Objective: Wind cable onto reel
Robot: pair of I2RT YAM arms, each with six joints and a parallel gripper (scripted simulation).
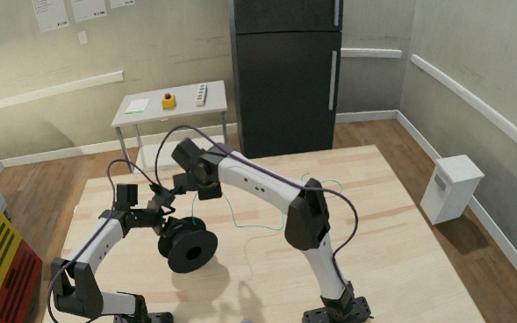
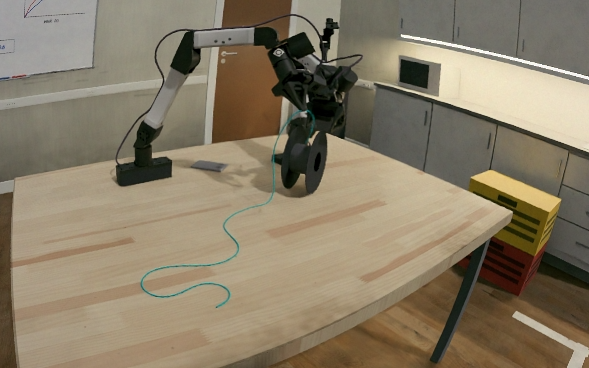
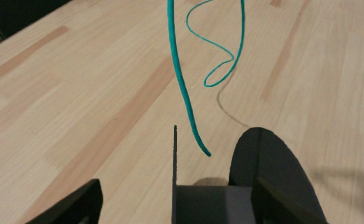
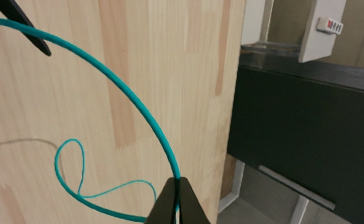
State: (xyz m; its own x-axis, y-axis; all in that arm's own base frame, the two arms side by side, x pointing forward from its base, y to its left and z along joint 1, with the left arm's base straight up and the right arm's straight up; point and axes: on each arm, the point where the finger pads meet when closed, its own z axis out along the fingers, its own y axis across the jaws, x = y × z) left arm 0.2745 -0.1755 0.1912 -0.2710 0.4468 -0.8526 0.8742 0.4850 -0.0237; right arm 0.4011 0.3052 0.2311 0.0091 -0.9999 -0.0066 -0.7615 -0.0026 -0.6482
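Observation:
The black reel lies 110 mm below my left hand, 30 mm behind it and 10 mm to the right of it. From my left hand the other things lie so: flat grey plate 330 mm behind, 200 mm to the right, 200 mm below.

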